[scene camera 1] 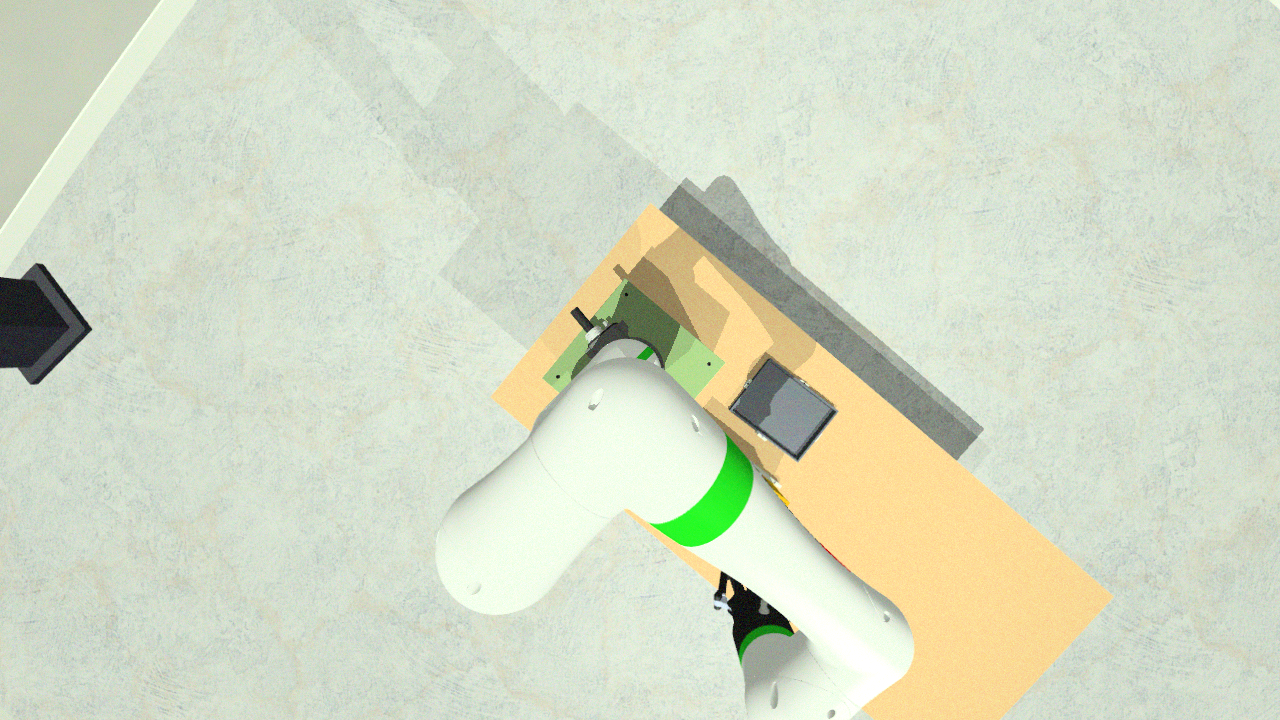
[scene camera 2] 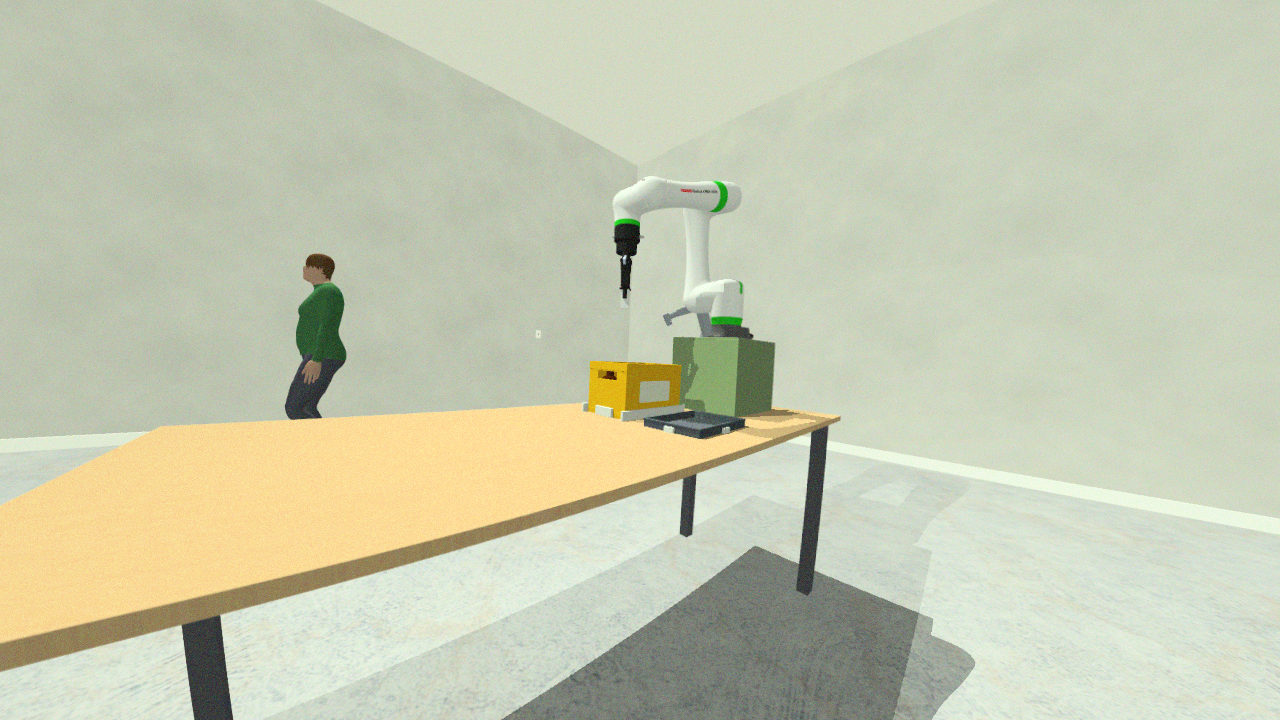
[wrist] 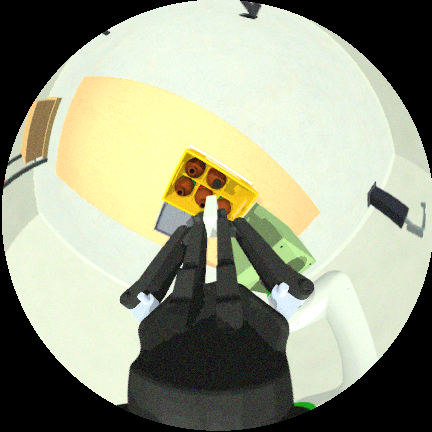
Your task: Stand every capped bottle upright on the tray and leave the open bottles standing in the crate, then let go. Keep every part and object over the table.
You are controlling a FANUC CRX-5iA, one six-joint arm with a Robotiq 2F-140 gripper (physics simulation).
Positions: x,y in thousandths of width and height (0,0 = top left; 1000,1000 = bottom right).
Scene:
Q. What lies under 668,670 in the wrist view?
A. My gripper.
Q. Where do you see a grey tray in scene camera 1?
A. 609,566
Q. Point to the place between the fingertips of my gripper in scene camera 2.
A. At 488,428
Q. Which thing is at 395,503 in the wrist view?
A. A grey tray.

